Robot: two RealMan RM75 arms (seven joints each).
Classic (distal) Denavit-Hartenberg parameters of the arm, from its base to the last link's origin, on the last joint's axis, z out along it. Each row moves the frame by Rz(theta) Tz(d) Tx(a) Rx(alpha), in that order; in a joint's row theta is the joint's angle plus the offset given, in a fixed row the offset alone. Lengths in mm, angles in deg.
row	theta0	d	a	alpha
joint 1	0.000	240.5	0.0	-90.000
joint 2	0.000	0.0	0.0	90.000
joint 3	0.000	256.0	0.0	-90.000
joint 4	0.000	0.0	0.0	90.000
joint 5	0.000	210.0	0.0	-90.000
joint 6	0.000	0.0	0.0	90.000
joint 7	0.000	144.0	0.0	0.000
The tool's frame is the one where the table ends.
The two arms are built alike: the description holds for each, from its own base.
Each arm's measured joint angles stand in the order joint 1, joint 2, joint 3, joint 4, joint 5, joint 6, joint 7.
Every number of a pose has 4 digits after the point. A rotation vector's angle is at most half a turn.
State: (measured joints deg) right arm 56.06 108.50 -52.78 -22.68 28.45 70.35 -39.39; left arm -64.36 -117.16 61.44 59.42 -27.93 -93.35 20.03
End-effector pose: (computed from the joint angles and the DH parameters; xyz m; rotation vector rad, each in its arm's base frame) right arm 0.2503 0.4272 0.0143 -2.3598 1.4253 -0.3640; left arm -0.0635 0.4277 0.0206 -2.5243 -1.1301 0.3243
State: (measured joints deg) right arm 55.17 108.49 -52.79 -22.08 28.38 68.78 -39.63; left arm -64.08 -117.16 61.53 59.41 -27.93 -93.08 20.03
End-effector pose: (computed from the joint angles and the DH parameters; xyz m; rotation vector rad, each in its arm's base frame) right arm 0.2593 0.4251 0.0138 -2.3372 1.4317 -0.3622; left arm -0.0653 0.4280 0.0205 -2.5204 -1.1330 0.3225
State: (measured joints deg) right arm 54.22 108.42 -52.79 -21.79 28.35 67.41 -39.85; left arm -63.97 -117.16 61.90 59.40 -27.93 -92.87 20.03
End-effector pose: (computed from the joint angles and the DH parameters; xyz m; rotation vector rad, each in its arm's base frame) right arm 0.2679 0.4232 0.0145 -2.3143 1.4359 -0.3589; left arm -0.0658 0.4279 0.0198 -2.5194 -1.1283 0.3265
